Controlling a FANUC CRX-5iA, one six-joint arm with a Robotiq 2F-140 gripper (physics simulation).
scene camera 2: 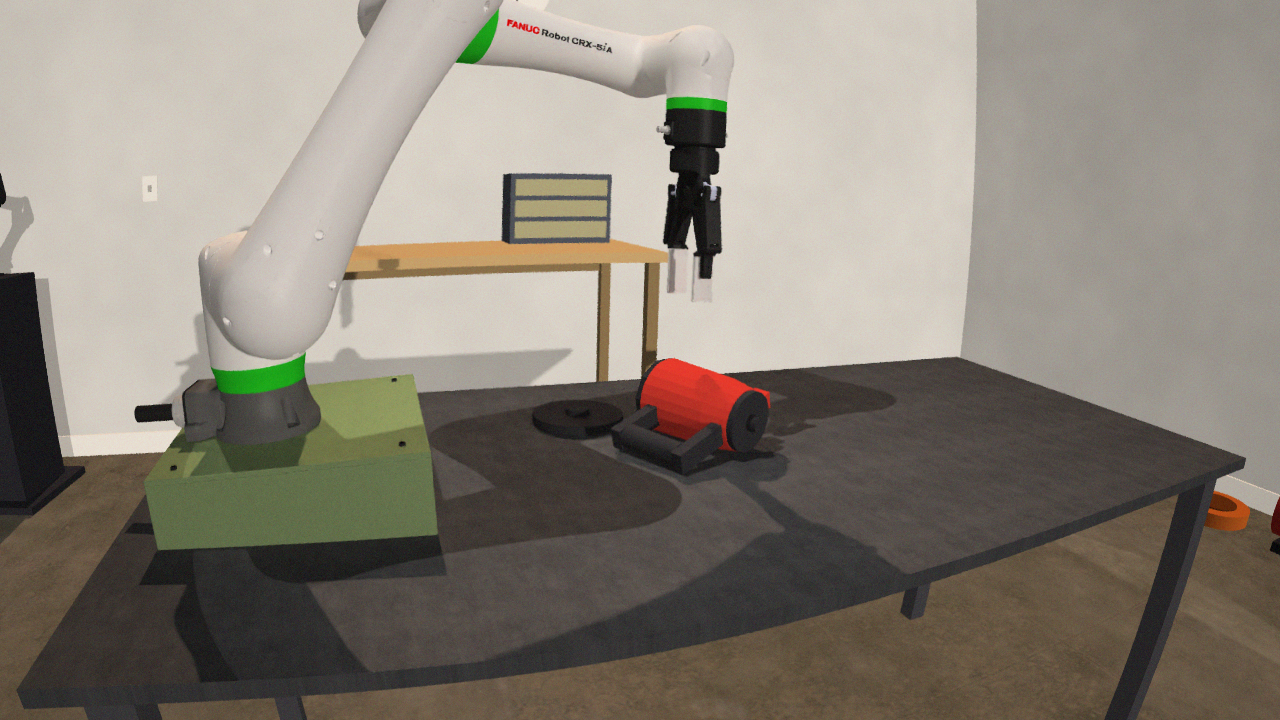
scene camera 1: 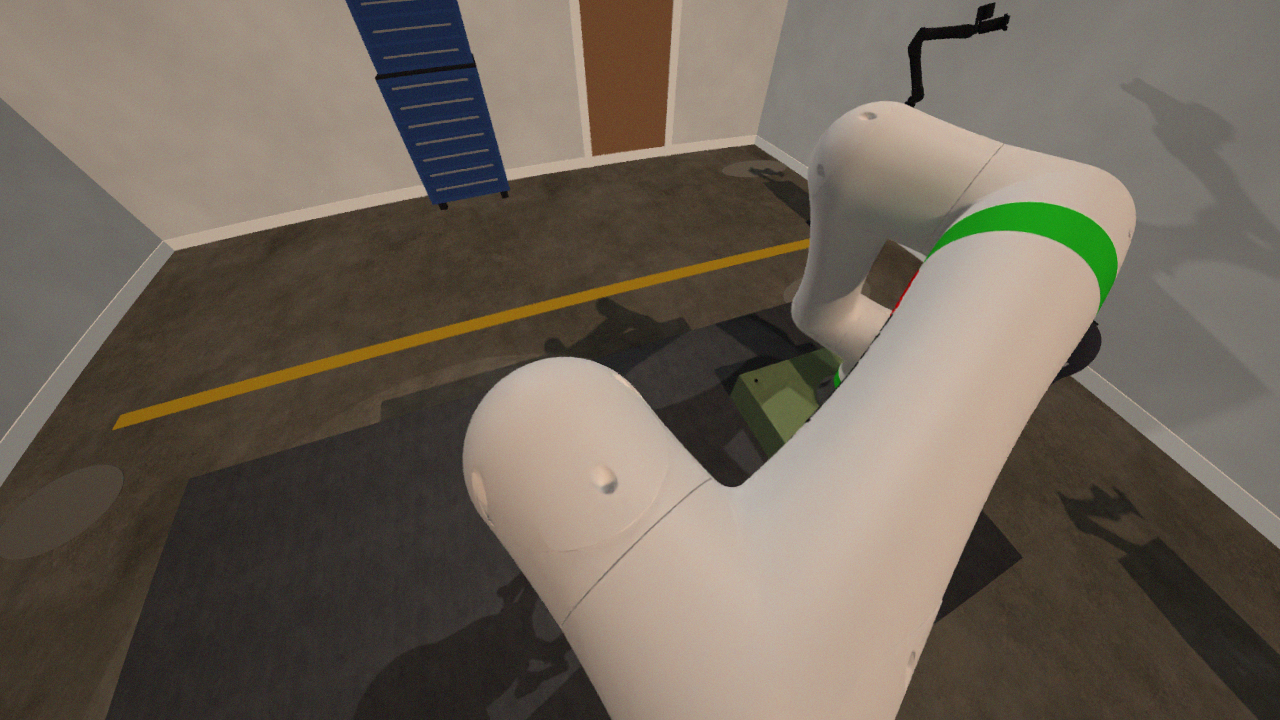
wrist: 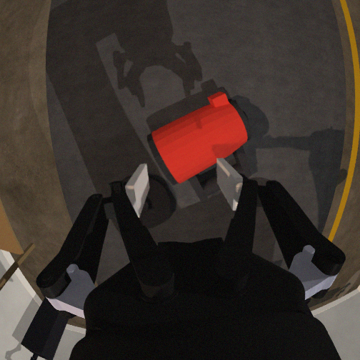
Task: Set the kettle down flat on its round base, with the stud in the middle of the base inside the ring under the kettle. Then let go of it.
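The red kettle (scene camera 2: 696, 404) (wrist: 200, 140) lies on its side on the dark table. Its black handle (scene camera 2: 664, 444) rests towards the front left in the second scene view; its black lid end with a knob faces right. The round black base (scene camera 2: 577, 419) (wrist: 159, 202) lies flat on the table beside the kettle, with a small raised stud at its middle; a fingertip partly covers it in the wrist view. My gripper (scene camera 2: 690, 275) (wrist: 182, 172) is open and empty, pointing down high above the kettle. The arm hides kettle, base and gripper in the first scene view.
The arm stands on a green block (scene camera 1: 778, 398) (scene camera 2: 295, 505) at one end of the dark table (scene camera 1: 295, 537) (scene camera 2: 805, 573). A wooden bench (scene camera 2: 501, 254) with a drawer box (scene camera 2: 559, 207) stands behind. A blue cabinet (scene camera 1: 443, 125) stands by the far wall.
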